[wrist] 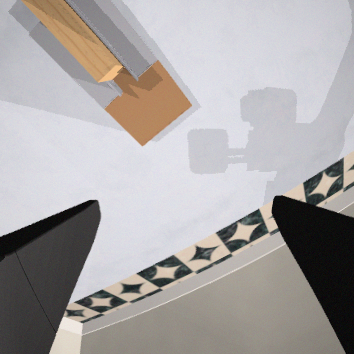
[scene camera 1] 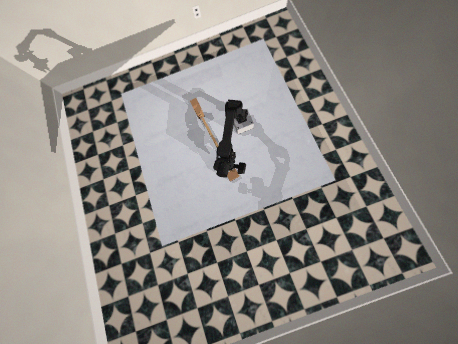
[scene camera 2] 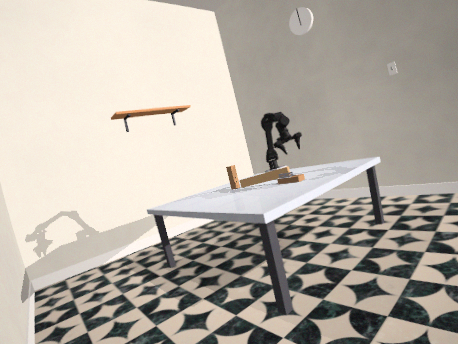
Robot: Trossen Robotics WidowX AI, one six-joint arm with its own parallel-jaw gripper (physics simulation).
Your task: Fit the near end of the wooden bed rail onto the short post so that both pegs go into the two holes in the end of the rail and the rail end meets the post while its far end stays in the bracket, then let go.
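Places are measured from the arm's base along level axes (x back, y right, z up), in millimetres.
Pixels of known places: gripper, fingertip midpoint: (wrist: pixel 187 206) (scene camera 1: pixel 232 172) (scene camera 2: pixel 293 151); arm's base at its link origin: (scene camera 1: pixel 241 118) (scene camera 2: pixel 274 168).
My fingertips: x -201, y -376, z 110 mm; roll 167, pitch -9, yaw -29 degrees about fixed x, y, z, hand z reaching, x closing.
For each thing: its top centre in the pictures, then the offset to it from my fingertips. "spot": a spot on its surface instead. Level surfaces: height alone.
- upright wooden post at a spot on its surface: (scene camera 2: pixel 233 177) spot: dx -95, dy +540, dz -99 mm
- low wooden block at its top centre: (wrist: pixel 116 70) (scene camera 2: pixel 290 176) (scene camera 1: pixel 229 168) dx -7, dy +64, dz -154 mm
- white table at its surface level: dz -189 mm
The wooden rail (scene camera 1: pixel 210 132) (scene camera 2: pixel 262 177) (wrist: pixel 77 42) runs between the upright wooden post (scene camera 1: pixel 196 108) (scene camera 2: pixel 233 177) and a low wooden block (scene camera 1: pixel 233 175) (scene camera 2: pixel 295 178) (wrist: pixel 155 110) with grey bracket parts. In the wrist view one rail end is over the bracket, beside the block. The rail's other end is close to the post's foot in scene camera 2; whether it touches, and the pegs and holes, cannot be made out. My gripper (scene camera 1: pixel 234 171) (scene camera 2: pixel 293 150) (wrist: pixel 187 206) is open and empty, high above the low block.
The white table (scene camera 2: pixel 210 202) carries these parts and the arm. The arm's pale base (scene camera 1: pixel 244 126) stands beside the rail. The arm's links partly cover the rail and low block in scene camera 1. A wall shelf (scene camera 2: pixel 150 112) hangs well away from the table.
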